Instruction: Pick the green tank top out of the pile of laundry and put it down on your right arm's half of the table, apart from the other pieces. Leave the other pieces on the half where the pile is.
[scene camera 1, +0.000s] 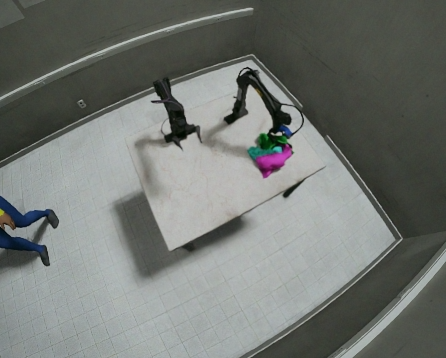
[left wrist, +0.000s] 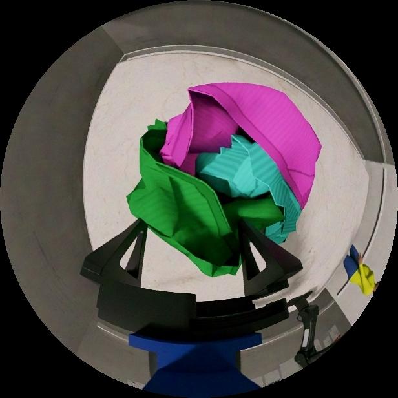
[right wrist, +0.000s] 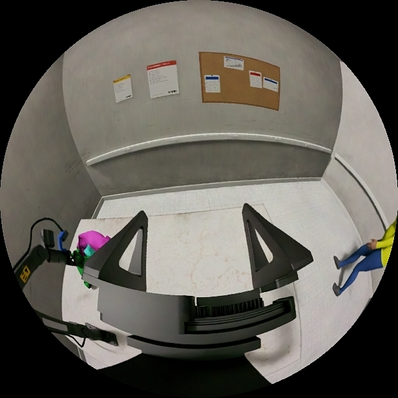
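Note:
The green tank top (scene camera 1: 267, 142) (left wrist: 187, 210) lies crumpled at the pile's edge nearest the left arm, touching the turquoise piece (scene camera 1: 258, 153) (left wrist: 235, 172) and the magenta piece (scene camera 1: 273, 161) (left wrist: 280, 125). In the right wrist view the pile shows partly behind a finger, with the magenta piece (right wrist: 93, 239) on top. My left gripper (left wrist: 192, 220) is open, low over the green tank top, its fingertips at either side of the near green folds; whether they touch the cloth I cannot tell. My right gripper (scene camera 1: 191, 144) (right wrist: 193, 211) is open and empty above the other half of the table.
The pale table (scene camera 1: 200, 200) (left wrist: 115, 115) (right wrist: 195, 250) carries the pile at the right in scene camera 1. A person (scene camera 1: 25, 220) (left wrist: 362, 275) (right wrist: 367, 260) in blue trousers stands away from the table. Grey walls surround the floor.

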